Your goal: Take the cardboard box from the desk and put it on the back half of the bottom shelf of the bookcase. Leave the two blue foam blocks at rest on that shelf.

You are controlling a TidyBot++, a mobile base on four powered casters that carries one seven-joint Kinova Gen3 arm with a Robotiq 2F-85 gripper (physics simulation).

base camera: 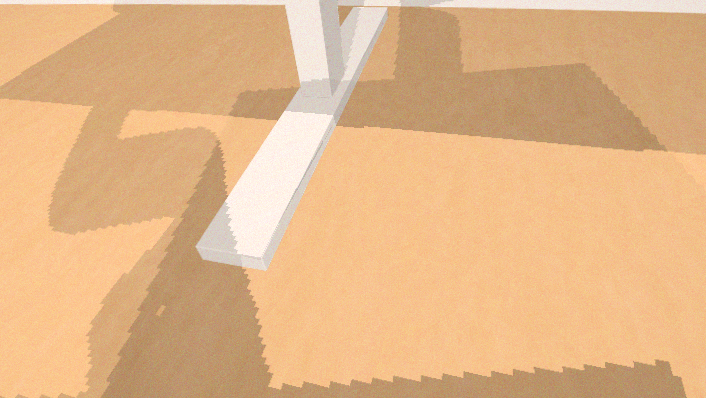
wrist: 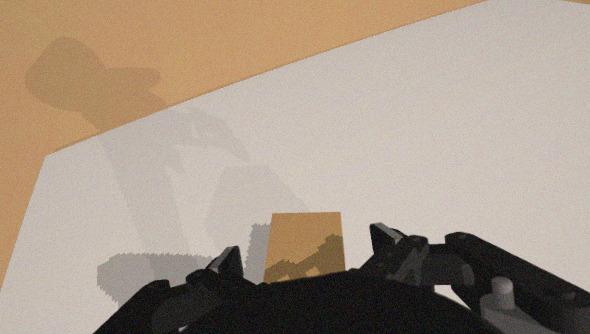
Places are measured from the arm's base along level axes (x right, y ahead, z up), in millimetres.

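Pixels of known places: gripper, fingertip midpoint: (wrist: 306, 249).
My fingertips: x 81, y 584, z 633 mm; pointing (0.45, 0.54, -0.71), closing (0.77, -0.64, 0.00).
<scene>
Behind a point stands the place of what it marks.
The cardboard box (wrist: 306, 240) {x 96, y 600, z 603 mm} stands on the white desk (wrist: 425, 125) {x 366, y 606, z 553 mm} in the wrist view, at the lower middle. Its top face shows, partly shaded by the gripper's shadow, and its near part is hidden behind the black gripper body. My gripper (wrist: 306, 249) {x 81, y 584, z 633 mm} is open, with one finger to the left and one to the right of the box in the picture. The fingers appear above the box and apart from it; the exact height is hard to tell. The bookcase and the two blue foam blocks do not show in either view.
In the base camera view, a white desk leg (base camera: 310, 50) {x -63, y 656, z -294 mm} rises from a long white foot bar (base camera: 280, 165) on the wooden floor (base camera: 475, 240) {x 119, y 370, z -397 mm}. A pale wall (base camera: 550, 4) {x 433, y 993, z -387 mm} runs along the top. Shadows of the arm and desk fall across the floor.
</scene>
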